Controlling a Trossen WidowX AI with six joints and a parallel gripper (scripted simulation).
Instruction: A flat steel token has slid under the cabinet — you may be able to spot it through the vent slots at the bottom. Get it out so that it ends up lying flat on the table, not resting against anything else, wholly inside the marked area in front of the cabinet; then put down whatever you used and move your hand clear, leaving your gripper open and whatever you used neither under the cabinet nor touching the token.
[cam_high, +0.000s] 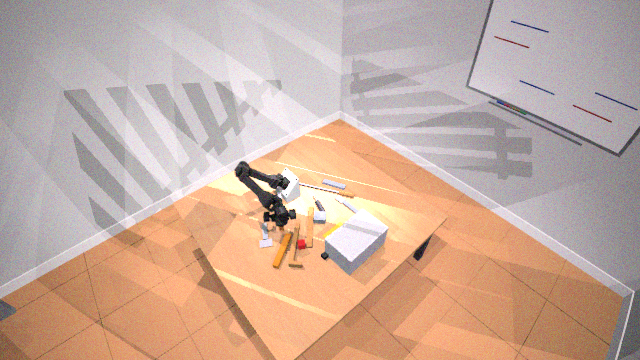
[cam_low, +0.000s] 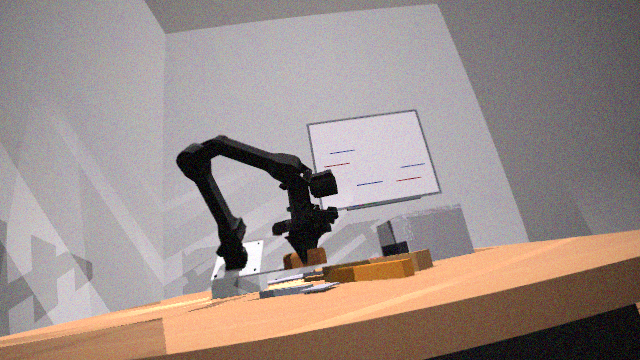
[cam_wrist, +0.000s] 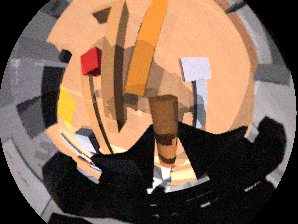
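The orange bar lies 130 mm ahead of my gripper tip, 80 mm to the right of it and 40 mm below it. Also, from my gripper tip: thin wooden stick 80 mm ahead, 150 mm to the left, 50 mm below; then red block 170 mm ahead, 30 mm to the left, 40 mm below; then grey block 70 mm ahead, 230 mm to the left, 40 mm below.
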